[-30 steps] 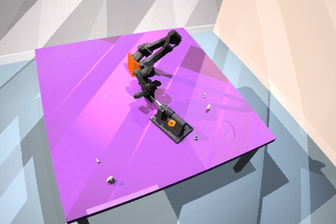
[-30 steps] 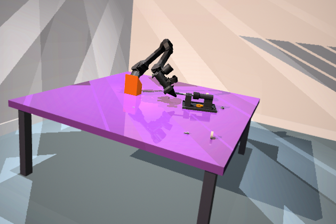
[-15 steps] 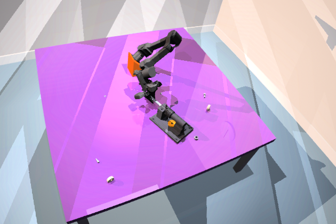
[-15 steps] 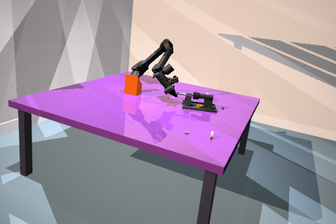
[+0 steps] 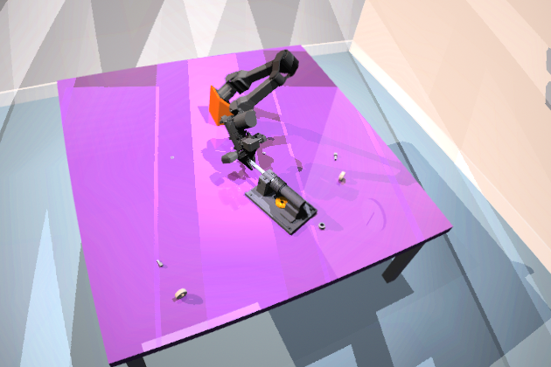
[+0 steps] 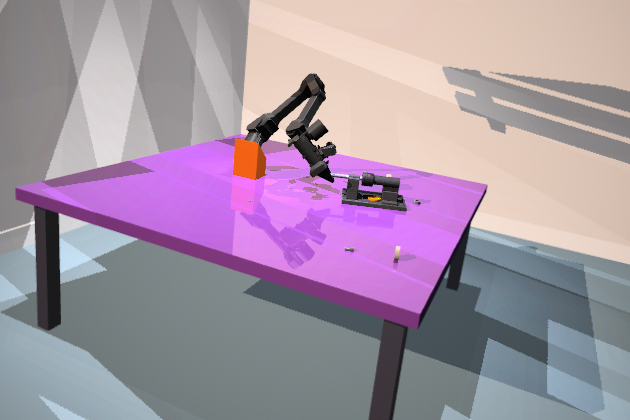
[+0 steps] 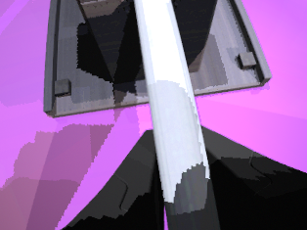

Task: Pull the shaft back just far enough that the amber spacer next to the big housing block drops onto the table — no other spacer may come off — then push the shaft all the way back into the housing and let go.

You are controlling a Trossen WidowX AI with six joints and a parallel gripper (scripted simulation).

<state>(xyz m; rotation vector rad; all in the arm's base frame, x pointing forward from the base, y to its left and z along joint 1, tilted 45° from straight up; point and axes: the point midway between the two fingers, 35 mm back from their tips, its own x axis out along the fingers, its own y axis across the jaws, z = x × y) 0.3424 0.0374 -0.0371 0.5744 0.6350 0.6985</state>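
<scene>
Now: the silver shaft 50 mm ahead of my gripper tip, 20 mm to the left of it and 20 mm above it. The rest, counted from my gripper tip: screw 250 mm ahead, 410 mm to the right, 50 mm below; black fixture 150 mm ahead, 60 mm to the left, 10 mm below; amber spacer 140 mm ahead, 60 mm to the left, 50 mm below.
</scene>
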